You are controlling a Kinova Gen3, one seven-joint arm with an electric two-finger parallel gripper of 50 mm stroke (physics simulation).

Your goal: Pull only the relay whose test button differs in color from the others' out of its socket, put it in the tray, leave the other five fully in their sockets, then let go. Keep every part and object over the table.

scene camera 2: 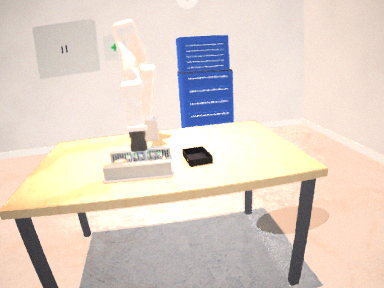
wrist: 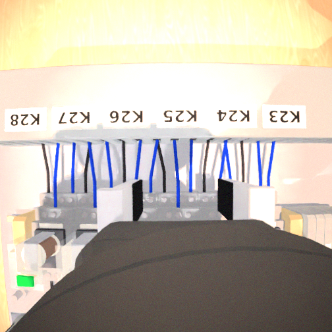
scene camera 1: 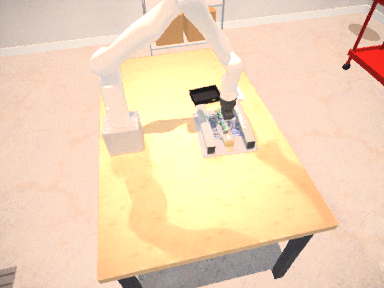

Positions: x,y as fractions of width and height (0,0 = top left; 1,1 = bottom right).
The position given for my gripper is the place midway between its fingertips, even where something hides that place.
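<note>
There is a panel (wrist: 0.88,0.53) that I can see, and along with the panel I see my own gripper (wrist: 0.54,0.59).
</note>
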